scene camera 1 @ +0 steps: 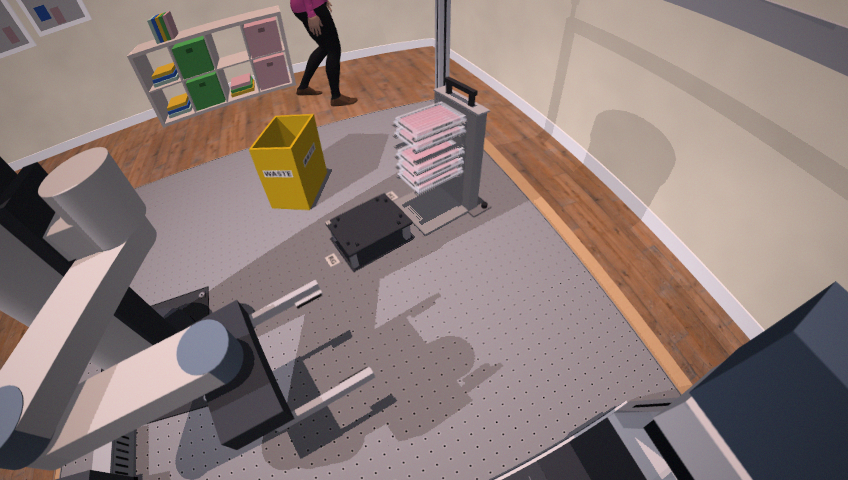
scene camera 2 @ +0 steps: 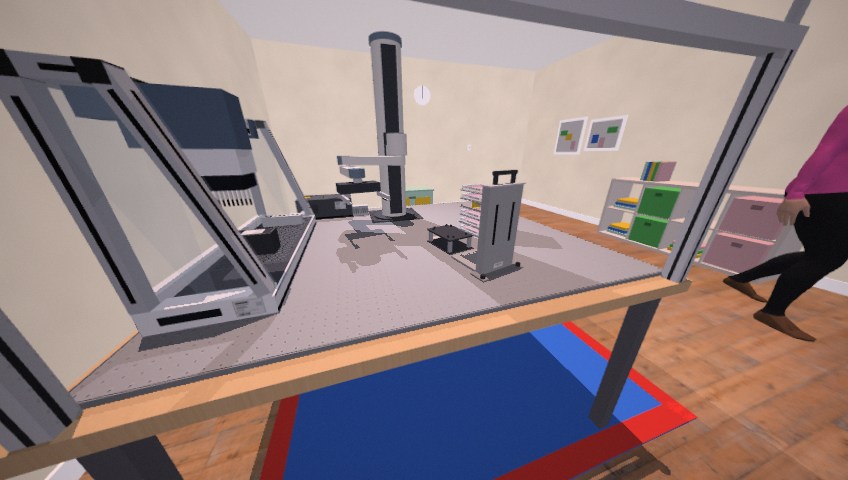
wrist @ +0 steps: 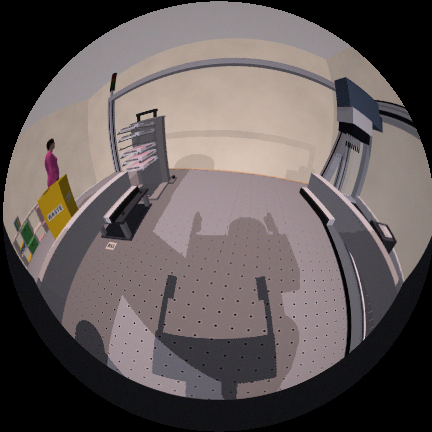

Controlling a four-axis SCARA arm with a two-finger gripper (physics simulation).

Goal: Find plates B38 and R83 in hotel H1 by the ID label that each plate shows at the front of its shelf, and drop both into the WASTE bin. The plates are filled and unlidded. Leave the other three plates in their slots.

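Where they show: gripper, fingertip midpoint: [scene camera 1: 342, 325] [scene camera 2: 369, 200] [wrist: 218, 175]; arm's base at its link origin: [scene camera 2: 394, 216].
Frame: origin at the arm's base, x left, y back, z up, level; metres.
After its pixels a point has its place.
Plate hotel H1 [scene camera 1: 474, 160] @[x 0.117, y -0.825, z 0.175 m] [scene camera 2: 498, 237] @[x 0.177, y -0.837, z 0.135 m] [wrist: 159, 150] @[x 0.132, y -0.817, z 0.155 m] is a tall grey rack with a black handle. Several clear-edged plates with pink fill lie flat in it, stacked one above another; the top plate [scene camera 1: 430, 118] @[x 0.166, y -0.741, z 0.275 m] and the plates under it are unlidded. A gap parts the upper plates from the lower plates [wrist: 140, 157] @[x 0.119, y -0.691, z 0.164 m]. The ID labels are too small to read in these views. The yellow WASTE bin [scene camera 1: 294, 178] @[x 0.302, y -0.435, z 0.122 m] [wrist: 60, 207] @[x 0.306, y -0.427, z 0.136 m] stands open-topped, to the left of the hotel in scene camera 1; its inside bottom is hidden. My gripper [scene camera 1: 343, 331] @[x -0.177, y -0.456, z 0.202 m] [wrist: 218, 175] @[x -0.177, y -0.456, z 0.202 m] is open and empty, above the table, well away from the hotel.
A low black stand [scene camera 1: 370, 223] @[x 0.121, y -0.575, z 0.073 m] [scene camera 2: 450, 231] @[x 0.133, y -0.572, z 0.073 m] [wrist: 127, 220] @[x 0.114, y -0.564, z 0.018 m] is between my gripper and the hotel, beside the hotel's base. A large framed machine [scene camera 2: 196, 136] @[x -0.531, y -0.778, z 0.414 m] [wrist: 357, 107] @[x -0.499, y -0.698, z 0.403 m] stands on the opposite side of the table. A person [scene camera 1: 324, 50] [wrist: 51, 165] is beyond the table.
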